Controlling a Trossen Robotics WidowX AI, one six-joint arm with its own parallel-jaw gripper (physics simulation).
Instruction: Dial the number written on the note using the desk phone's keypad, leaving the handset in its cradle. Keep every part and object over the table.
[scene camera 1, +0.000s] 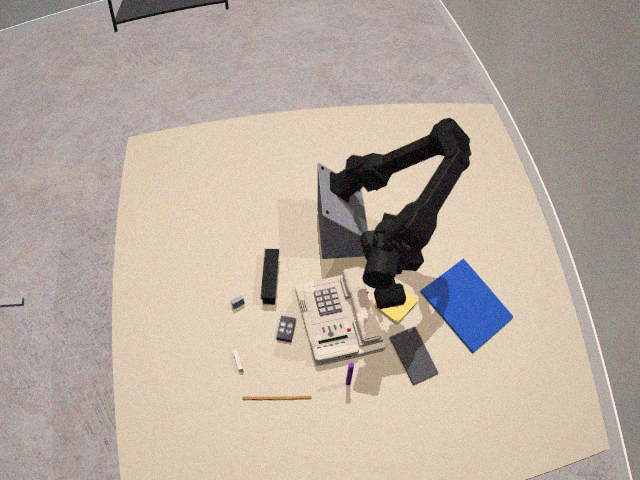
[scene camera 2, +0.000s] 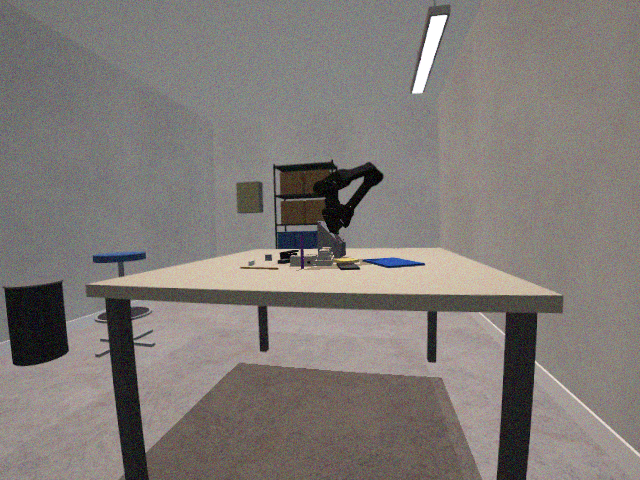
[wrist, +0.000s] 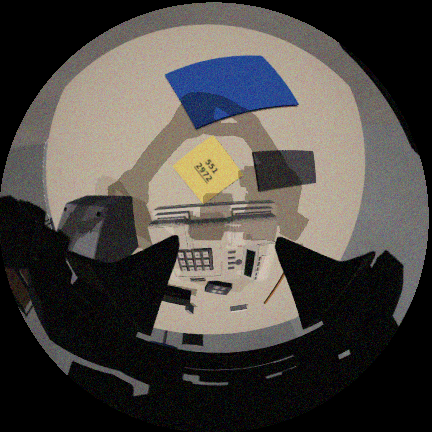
Observation:
In view: the gripper (scene camera 1: 379, 288), a yellow note (wrist: 207, 168) and a blue folder (scene camera 1: 465, 302).
The blue folder is seen too in the wrist view (wrist: 210, 90). The gripper shows as well in the wrist view (wrist: 228, 241).

